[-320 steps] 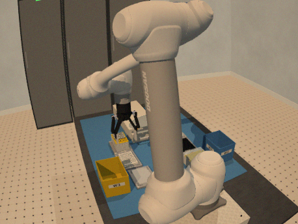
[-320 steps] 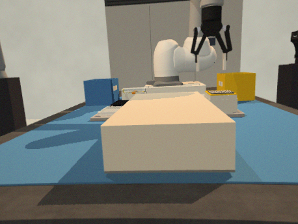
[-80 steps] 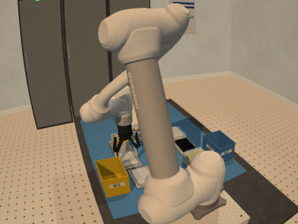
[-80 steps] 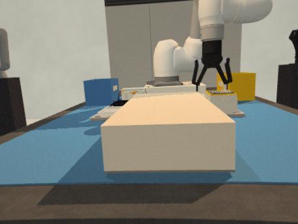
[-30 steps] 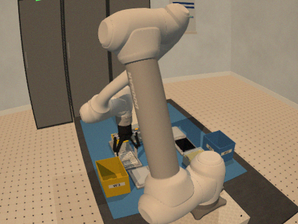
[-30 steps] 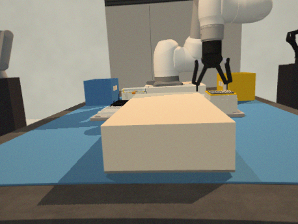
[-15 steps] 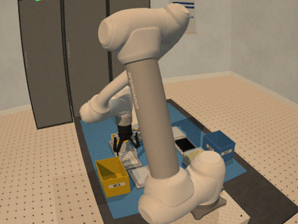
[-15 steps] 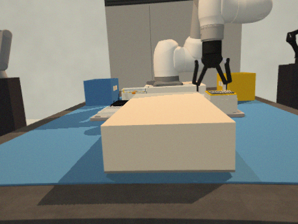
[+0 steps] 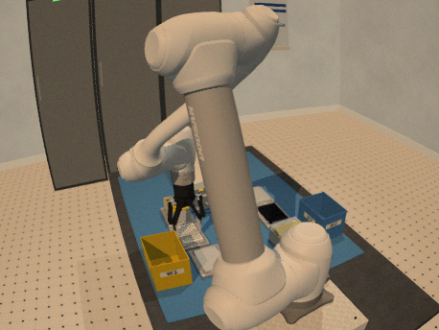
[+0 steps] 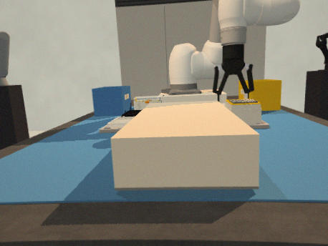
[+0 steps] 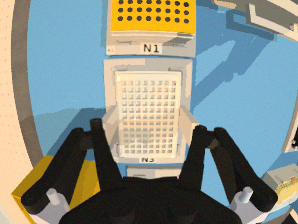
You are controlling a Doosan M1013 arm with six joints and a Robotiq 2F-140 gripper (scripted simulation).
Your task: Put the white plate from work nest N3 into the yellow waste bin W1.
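Right now my hand is 20 mm above the white plate. From my hand the other things lie so: yellow bin W1: 170 mm behind, 160 mm to the left; flat tray: 180 mm behind, 30 mm below, 10 mm to the right; yellow well plate: 150 mm ahead, 20 mm to the right, 10 mm above.
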